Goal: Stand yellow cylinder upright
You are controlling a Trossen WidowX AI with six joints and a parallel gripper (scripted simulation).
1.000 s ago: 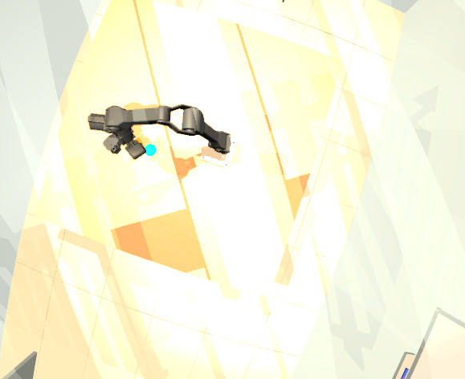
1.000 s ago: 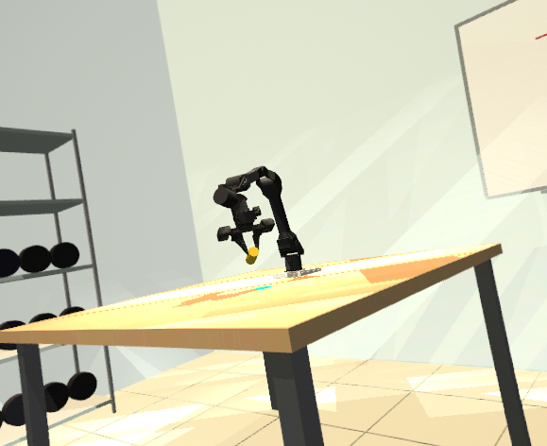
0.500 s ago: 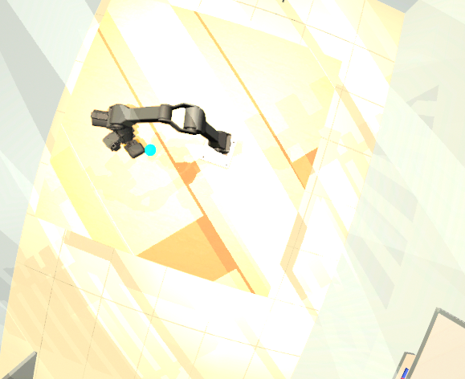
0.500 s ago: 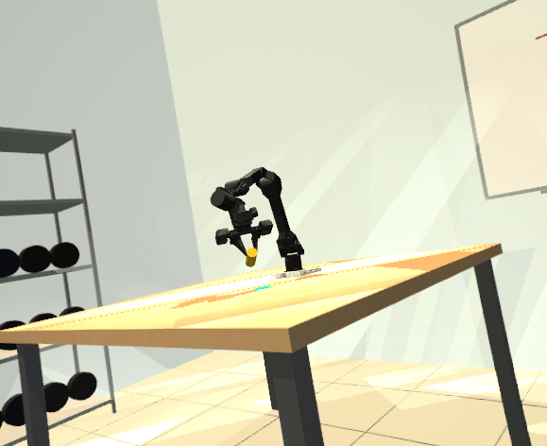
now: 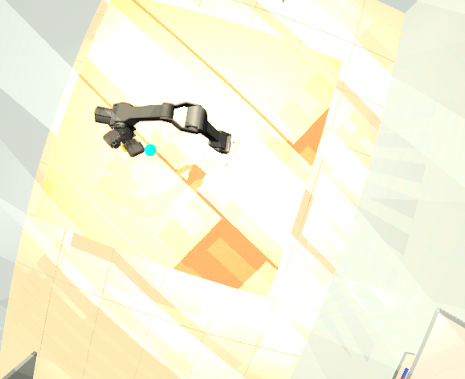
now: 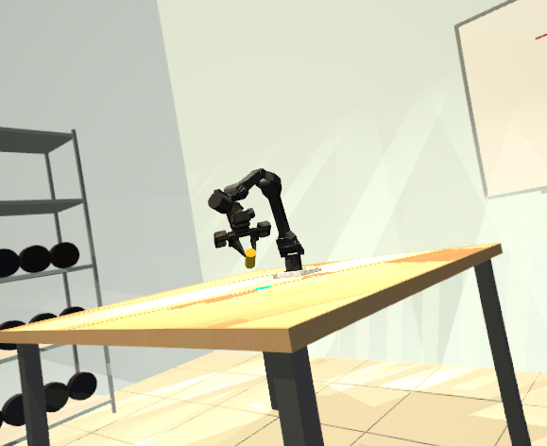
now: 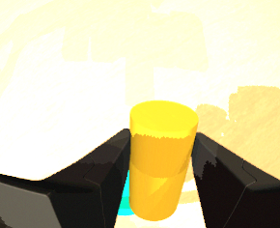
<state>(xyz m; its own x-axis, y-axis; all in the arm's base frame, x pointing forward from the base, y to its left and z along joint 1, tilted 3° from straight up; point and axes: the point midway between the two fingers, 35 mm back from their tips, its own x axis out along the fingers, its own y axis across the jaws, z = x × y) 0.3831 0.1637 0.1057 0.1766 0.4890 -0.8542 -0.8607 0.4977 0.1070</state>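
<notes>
The cyan circle lies 110 mm below my gripper tip, 60 mm behind it and 30 mm to the right of it. Also, from my gripper tip: yellow tall cylinder: 10 mm to the right, 10 mm below, 10 mm behind.
</notes>
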